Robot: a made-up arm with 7 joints.
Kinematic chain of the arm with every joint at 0, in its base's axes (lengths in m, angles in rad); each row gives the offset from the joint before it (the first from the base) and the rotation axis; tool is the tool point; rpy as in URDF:
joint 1: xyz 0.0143 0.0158 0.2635 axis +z
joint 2: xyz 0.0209 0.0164 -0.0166 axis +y
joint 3: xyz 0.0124 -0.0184 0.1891 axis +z
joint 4: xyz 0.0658 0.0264 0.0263 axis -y
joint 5: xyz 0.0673 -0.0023 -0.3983 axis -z
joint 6: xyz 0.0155 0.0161 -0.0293 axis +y
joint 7: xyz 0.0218 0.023 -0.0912 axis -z
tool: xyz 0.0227 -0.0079 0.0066 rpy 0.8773 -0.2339 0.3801
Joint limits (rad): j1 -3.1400..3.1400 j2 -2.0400..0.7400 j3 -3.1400..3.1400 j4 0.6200..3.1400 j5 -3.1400..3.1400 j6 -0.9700..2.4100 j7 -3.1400..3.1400
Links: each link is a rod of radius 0.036 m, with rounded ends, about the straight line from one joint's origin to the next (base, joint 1, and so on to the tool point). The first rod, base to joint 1, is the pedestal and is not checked.
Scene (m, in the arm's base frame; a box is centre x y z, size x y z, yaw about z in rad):
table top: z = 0
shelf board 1: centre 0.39 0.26 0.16 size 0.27 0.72 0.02 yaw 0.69
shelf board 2: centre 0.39 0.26 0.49 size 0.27 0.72 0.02 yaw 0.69
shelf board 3: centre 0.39 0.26 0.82 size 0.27 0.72 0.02 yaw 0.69
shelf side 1: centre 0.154 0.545 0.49 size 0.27 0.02 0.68 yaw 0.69
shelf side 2: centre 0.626 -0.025 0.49 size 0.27 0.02 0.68 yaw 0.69
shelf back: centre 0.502 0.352 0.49 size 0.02 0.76 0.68 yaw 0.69
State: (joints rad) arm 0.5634 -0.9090 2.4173 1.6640 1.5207 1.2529 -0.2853
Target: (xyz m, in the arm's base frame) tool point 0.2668 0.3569 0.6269
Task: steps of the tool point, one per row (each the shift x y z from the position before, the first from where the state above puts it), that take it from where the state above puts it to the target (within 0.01 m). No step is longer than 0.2 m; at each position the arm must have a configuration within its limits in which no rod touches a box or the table.
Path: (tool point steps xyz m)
1: 0.0446 0.1735 -0.0252
2: 0.0780 0.1469 0.0273
3: 0.0945 0.1012 0.0708
4: 0.0940 0.0458 0.0977
5: 0.1307 0.0212 0.1201
6: 0.1179 -0.0457 0.1058
7: 0.0897 -0.0937 0.0765
8: 0.0566 -0.1167 0.0395
9: 0.0563 0.0502 0.0107
10: 0.0581 0.0478 -0.0013
11: 0.0552 0.0420 -0.0094

